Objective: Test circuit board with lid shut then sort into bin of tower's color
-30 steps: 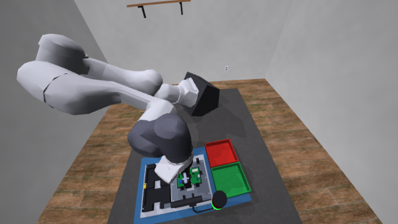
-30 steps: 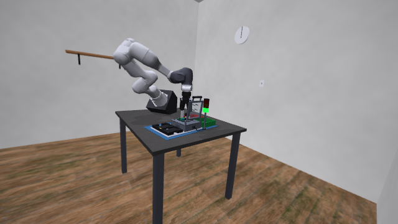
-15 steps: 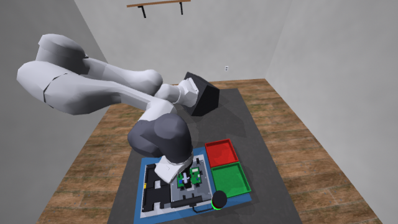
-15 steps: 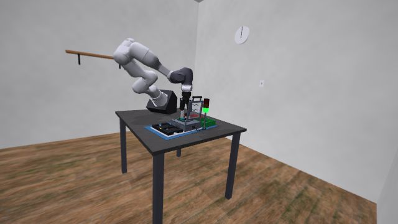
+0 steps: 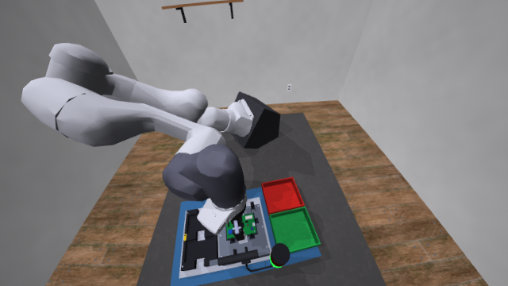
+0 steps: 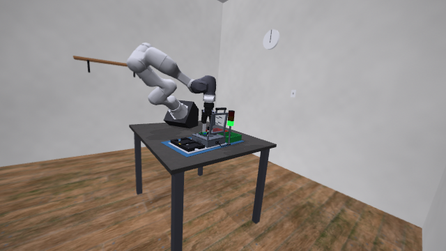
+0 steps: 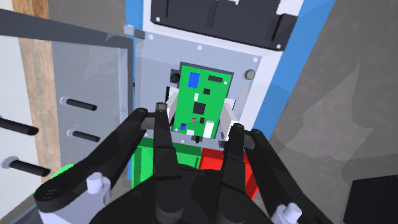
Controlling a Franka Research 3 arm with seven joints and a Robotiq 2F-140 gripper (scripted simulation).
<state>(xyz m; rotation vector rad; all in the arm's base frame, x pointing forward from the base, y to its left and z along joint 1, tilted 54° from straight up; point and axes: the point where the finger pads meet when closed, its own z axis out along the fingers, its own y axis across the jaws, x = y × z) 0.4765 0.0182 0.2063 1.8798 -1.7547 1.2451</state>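
Right now my hand is 20 mm above the green circuit board. From my hand the other things lie so: latch hook: 50 mm behind, 60 mm to the left, 10 mm below; then clear lid: 110 mm ahead, 10 mm to the right, 90 mm above; then dark plate: 10 mm ahead, 10 mm to the left, 30 mm below.
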